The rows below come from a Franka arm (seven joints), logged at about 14 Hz.
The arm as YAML. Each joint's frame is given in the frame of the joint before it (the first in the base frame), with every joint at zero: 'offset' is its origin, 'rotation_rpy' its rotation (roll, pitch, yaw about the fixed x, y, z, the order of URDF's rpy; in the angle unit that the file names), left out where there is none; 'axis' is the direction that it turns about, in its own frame. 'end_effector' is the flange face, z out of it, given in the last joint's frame.
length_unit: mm
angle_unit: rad
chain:
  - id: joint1
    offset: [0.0, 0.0, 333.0]
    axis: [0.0, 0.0, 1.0]
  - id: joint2
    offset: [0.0, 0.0, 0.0]
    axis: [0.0, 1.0, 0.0]
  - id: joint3
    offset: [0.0, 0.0, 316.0]
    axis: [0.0, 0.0, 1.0]
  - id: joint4
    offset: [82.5, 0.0, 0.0]
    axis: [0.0, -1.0, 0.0]
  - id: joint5
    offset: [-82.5, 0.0, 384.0]
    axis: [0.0, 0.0, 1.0]
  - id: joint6
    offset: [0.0, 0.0, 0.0]
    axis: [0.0, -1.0, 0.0]
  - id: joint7
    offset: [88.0, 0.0, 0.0]
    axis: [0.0, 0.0, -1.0]
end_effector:
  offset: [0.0, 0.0, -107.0]
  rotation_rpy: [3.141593, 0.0, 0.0]
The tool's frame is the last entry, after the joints.
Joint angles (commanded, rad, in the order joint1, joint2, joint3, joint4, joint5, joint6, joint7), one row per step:
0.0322 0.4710 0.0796 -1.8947 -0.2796 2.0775 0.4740
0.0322 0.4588 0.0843 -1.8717 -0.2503 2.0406 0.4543
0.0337 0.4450 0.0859 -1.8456 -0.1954 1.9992 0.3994
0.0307 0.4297 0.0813 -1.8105 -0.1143 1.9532 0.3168
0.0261 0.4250 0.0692 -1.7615 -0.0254 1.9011 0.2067
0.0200 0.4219 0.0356 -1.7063 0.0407 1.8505 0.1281
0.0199 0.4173 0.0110 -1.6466 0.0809 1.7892 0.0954
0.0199 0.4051 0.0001 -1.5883 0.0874 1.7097 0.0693
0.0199 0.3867 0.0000 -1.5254 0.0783 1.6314 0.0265
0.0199 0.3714 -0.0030 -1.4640 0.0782 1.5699 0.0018
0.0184 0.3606 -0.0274 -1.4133 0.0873 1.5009 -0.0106
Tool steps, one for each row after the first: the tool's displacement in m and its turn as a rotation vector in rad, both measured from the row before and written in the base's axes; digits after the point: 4 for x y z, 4 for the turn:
0.0037 0.0031 0.0142 0.0199 0.0073 -0.0041
0.0035 0.0038 0.0161 0.0474 0.0164 0.0119
0.0054 -0.0001 0.0205 0.0765 0.0145 0.0149
0.0079 -0.0039 0.0199 0.0936 0.0134 0.0341
0.0099 -0.0179 0.0221 0.0635 -0.0040 0.0025
0.0076 -0.0104 0.0252 0.0356 -0.0035 -0.0081
0.0027 -0.0049 0.0289 0.0113 0.0068 0.0182
0.0010 -0.0003 0.0352 0.0059 -0.0067 0.0503
0.0007 -0.0012 0.0338 0.0072 -0.0172 0.0255
-0.0030 -0.0128 0.0259 0.0048 0.0062 -0.0090

